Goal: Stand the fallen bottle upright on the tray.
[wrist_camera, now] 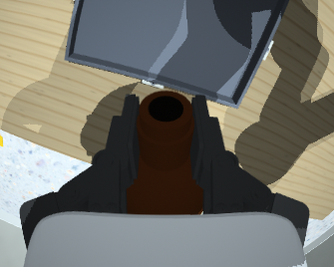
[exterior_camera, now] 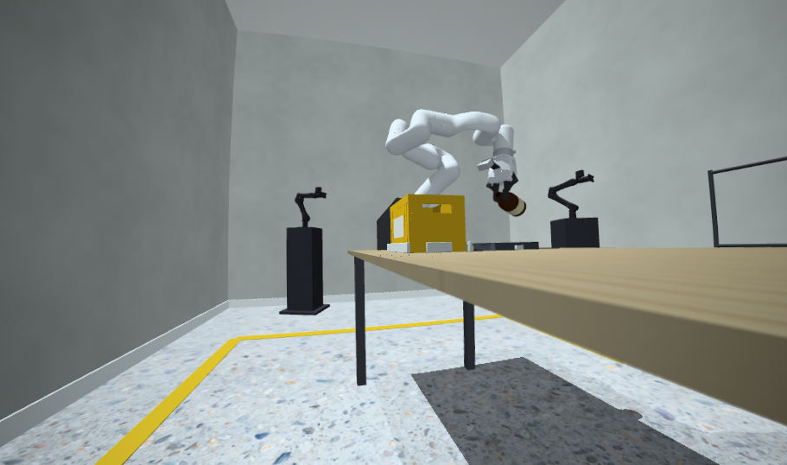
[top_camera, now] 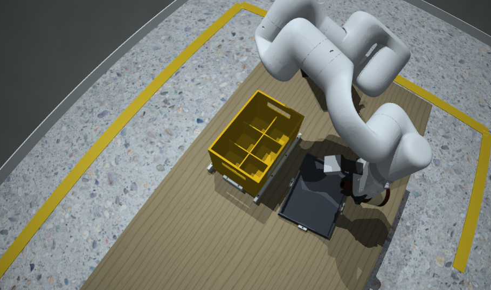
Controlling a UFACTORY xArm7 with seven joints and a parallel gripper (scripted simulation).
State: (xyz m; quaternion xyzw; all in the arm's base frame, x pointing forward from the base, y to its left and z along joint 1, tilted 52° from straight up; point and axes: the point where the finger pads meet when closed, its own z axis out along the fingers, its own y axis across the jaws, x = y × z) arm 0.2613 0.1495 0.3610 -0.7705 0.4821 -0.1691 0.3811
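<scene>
The brown bottle lies 40 mm to the left of my hand, 40 mm behind it and 20 mm below it. From my hand the other things lie so: dark grey tray 190 mm below, 40 mm to the right, 20 mm ahead; yellow crate 300 mm to the right, 120 mm below, 100 mm ahead.
</scene>
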